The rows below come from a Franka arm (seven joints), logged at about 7 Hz.
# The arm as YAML. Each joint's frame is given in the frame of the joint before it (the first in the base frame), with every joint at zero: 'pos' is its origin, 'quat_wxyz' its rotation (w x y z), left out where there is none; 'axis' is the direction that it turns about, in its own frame. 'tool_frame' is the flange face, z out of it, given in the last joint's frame.
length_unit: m
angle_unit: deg
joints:
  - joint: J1
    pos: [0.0, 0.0, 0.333]
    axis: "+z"
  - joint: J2
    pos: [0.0, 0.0, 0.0]
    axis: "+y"
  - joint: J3
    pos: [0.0, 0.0, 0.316]
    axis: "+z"
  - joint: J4
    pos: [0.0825, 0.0, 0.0]
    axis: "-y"
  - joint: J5
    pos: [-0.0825, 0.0, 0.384]
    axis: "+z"
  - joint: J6
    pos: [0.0, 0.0, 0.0]
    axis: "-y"
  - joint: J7
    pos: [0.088, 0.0, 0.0]
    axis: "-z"
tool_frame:
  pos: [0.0, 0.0, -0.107]
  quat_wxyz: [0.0, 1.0, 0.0, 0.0]
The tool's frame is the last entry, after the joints.
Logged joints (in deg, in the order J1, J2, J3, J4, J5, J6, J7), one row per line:
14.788 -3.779 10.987 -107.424 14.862 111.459 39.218
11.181 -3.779 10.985 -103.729 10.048 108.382 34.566
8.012 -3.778 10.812 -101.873 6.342 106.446 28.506
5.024 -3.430 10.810 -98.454 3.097 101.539 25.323
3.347 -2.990 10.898 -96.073 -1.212 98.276 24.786
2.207 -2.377 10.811 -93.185 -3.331 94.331 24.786
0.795 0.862 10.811 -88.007 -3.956 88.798 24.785
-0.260 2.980 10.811 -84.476 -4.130 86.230 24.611
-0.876 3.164 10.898 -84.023 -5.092 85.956 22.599
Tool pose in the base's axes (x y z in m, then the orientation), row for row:
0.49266 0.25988 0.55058 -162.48 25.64 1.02
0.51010 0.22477 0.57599 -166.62 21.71 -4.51
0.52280 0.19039 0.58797 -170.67 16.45 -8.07
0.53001 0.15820 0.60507 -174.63 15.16 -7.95
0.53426 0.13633 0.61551 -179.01 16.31 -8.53
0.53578 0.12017 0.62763 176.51 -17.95 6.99
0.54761 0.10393 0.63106 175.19 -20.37 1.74
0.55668 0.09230 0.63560 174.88 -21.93 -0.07
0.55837 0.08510 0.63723 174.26 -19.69 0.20
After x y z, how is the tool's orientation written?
As a rotation vector, in degrees.
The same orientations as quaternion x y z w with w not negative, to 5 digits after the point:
-0.97873 0.15445 0.00614 0.13490
-0.98591 0.12846 -0.02669 0.10376
-0.99165 0.09558 -0.04689 0.07280
-0.99445 0.08633 -0.04527 0.03955
-0.99476 0.09063 -0.04740 0.00040
0.99387 -0.10107 0.03936 0.02131
0.99276 -0.11543 0.00986 0.03160
0.99170 -0.12436 -0.00040 0.03272
0.99286 -0.11219 0.00114 0.04040

